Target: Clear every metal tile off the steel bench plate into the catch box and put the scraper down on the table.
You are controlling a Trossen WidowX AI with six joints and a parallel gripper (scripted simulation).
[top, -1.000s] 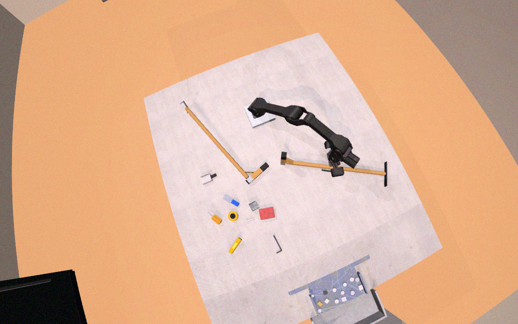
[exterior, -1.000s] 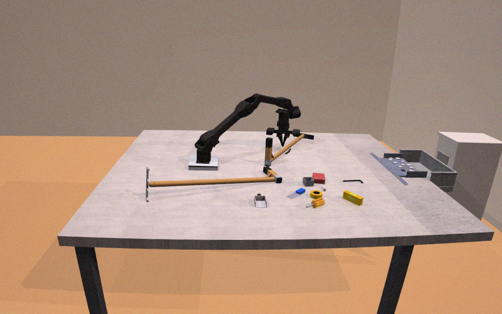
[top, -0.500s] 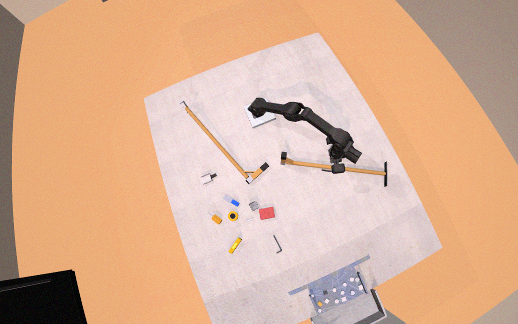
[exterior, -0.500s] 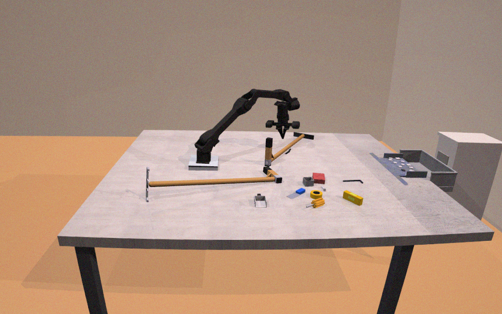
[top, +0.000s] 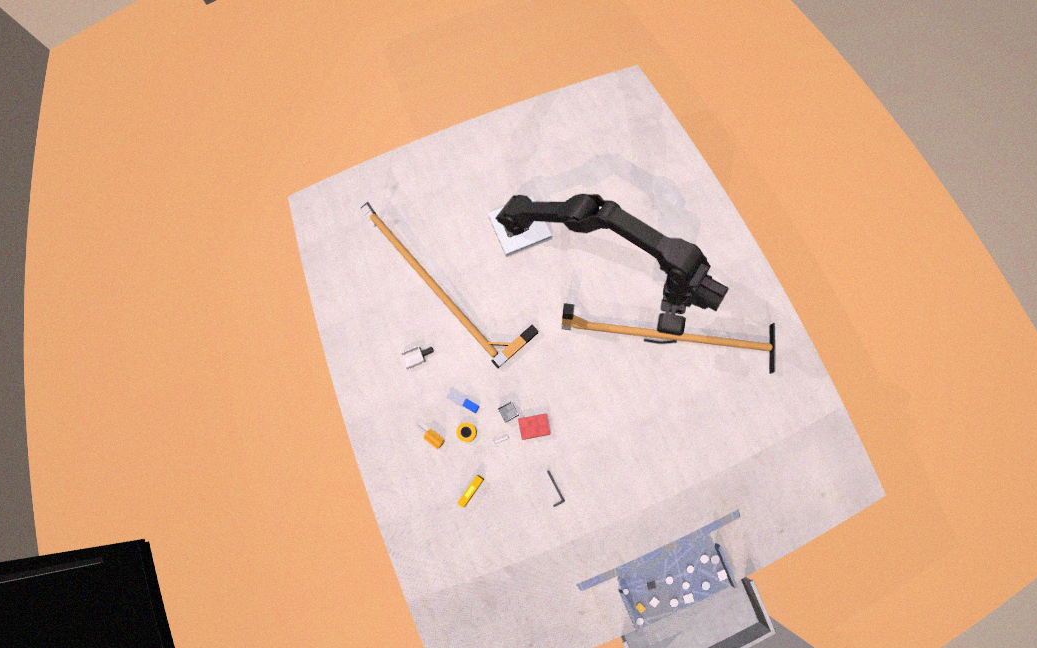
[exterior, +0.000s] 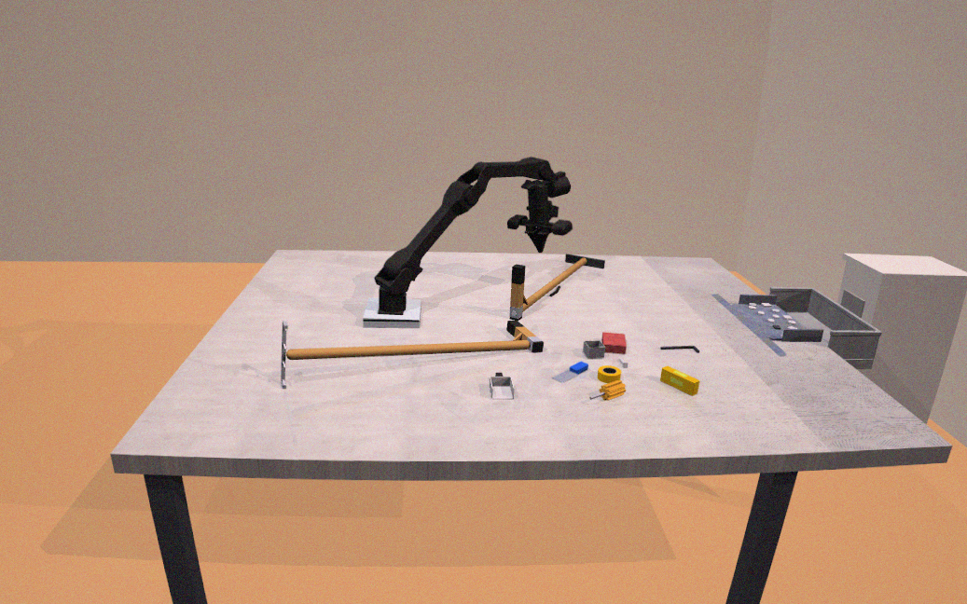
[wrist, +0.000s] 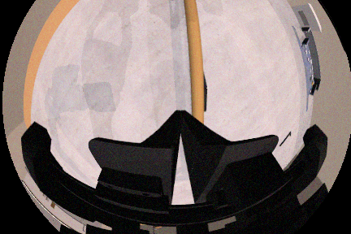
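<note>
Now: gripper tip 5 cm short of the long scraper and 5 cm above it. From my gripper tip the other things lie so: grey box 47 cm to the right, 11 cm below, 7 cm ahead; hex key 44 cm to the right, 31 cm ahead, 11 cm below; red block 43 cm to the right, 13 cm ahead, 10 cm below.
</note>
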